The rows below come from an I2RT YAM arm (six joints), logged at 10 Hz.
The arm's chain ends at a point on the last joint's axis. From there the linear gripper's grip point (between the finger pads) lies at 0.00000 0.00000 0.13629 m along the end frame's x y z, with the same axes.
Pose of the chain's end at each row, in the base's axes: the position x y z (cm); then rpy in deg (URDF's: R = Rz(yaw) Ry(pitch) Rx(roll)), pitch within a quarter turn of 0, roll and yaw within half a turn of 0:
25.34, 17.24, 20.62, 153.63, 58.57, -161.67
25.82, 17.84, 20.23, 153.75, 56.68, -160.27
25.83, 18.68, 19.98, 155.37, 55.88, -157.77
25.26, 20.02, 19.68, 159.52, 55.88, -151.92
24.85, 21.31, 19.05, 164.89, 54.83, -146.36
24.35, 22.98, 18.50, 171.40, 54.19, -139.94
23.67, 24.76, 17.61, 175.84, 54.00, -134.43
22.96, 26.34, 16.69, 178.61, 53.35, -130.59
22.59, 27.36, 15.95, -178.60, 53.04, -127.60
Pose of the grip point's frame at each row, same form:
33.33, 26.26, 14.25, 153.63, 58.57, -161.67
33.40, 26.96, 13.52, 153.75, 56.68, -160.27
33.18, 27.82, 13.03, 155.37, 55.88, -157.77
32.34, 29.20, 12.52, 159.52, 55.88, -151.92
31.84, 30.23, 11.47, 164.89, 54.83, -146.36
31.40, 31.57, 10.62, 171.40, 54.19, -139.94
30.66, 33.31, 9.62, 175.84, 54.00, -134.43
29.82, 34.86, 8.56, 178.61, 53.35, -130.59
29.50, 35.78, 7.76, -178.60, 53.04, -127.60

